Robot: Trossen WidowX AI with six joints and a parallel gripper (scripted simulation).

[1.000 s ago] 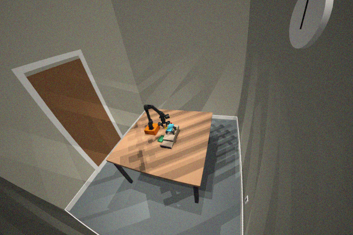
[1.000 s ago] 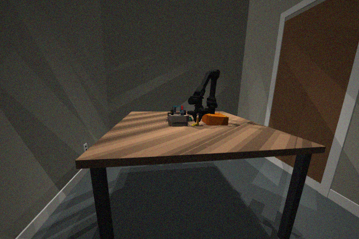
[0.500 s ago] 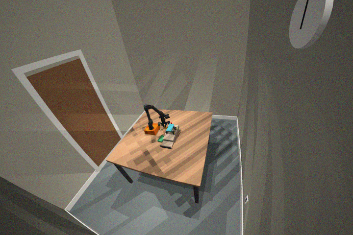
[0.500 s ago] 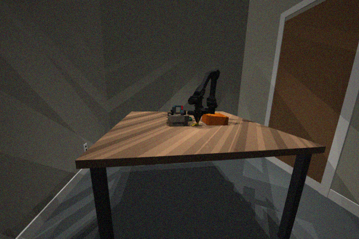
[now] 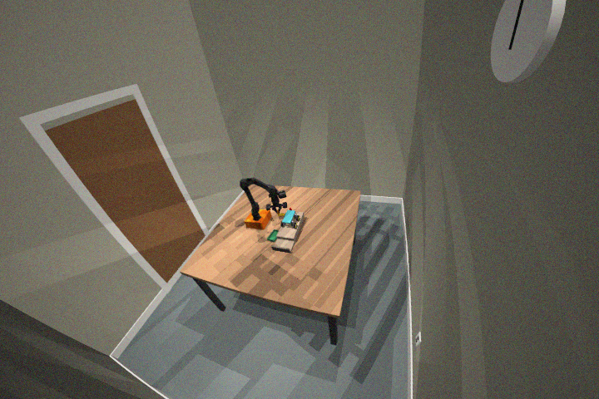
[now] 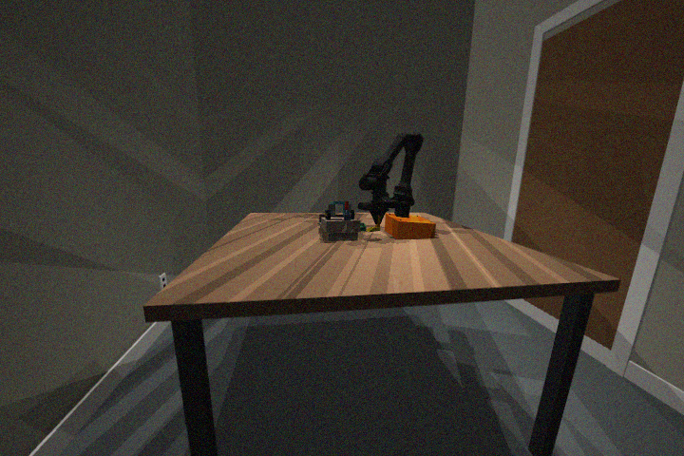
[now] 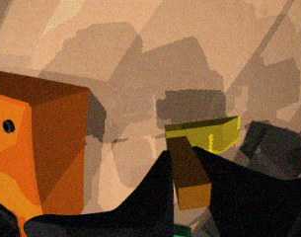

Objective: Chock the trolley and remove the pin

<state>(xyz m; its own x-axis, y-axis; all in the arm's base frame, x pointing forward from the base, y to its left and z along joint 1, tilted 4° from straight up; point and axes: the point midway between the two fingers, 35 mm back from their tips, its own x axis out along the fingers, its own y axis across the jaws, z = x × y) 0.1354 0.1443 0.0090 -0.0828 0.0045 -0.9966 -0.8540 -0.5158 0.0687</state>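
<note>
Now: gripper tip 140 mm short of the red-headed stop pin, 60 mm below it and 10 mm to the right of it. The rest, counted from my gripper tip: trolley: 180 mm ahead, 80 mm to the right, 40 mm above; ramp: 180 mm ahead, 80 mm to the right, 20 mm below; yellow chock: 20 mm ahead, 10 mm to the left, 10 mm below.
</note>
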